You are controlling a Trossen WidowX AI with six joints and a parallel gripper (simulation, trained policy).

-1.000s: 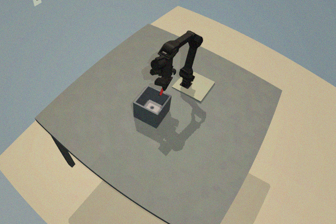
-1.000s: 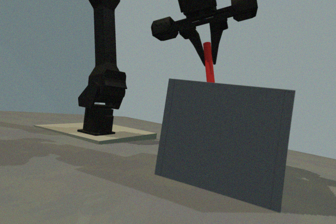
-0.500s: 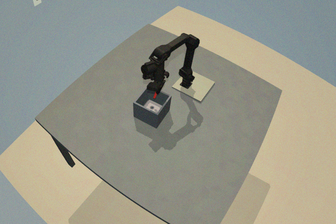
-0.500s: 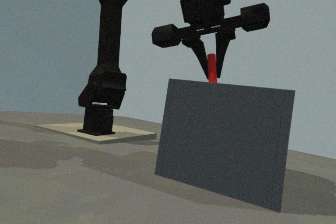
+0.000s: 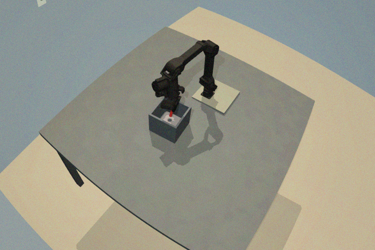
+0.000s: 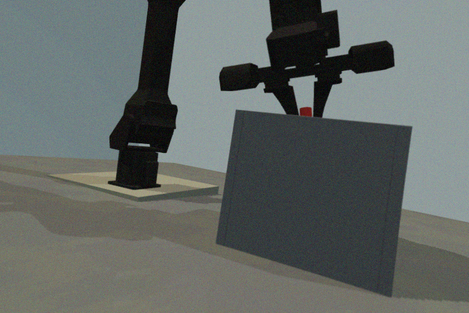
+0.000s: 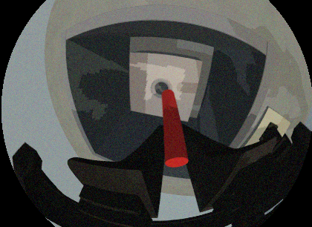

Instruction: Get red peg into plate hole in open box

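My gripper tip is 1 cm to the left of the red peg. The rest, counted from my gripper tip: pale plate: 7 cm below, 2 cm ahead, 1 cm to the right.
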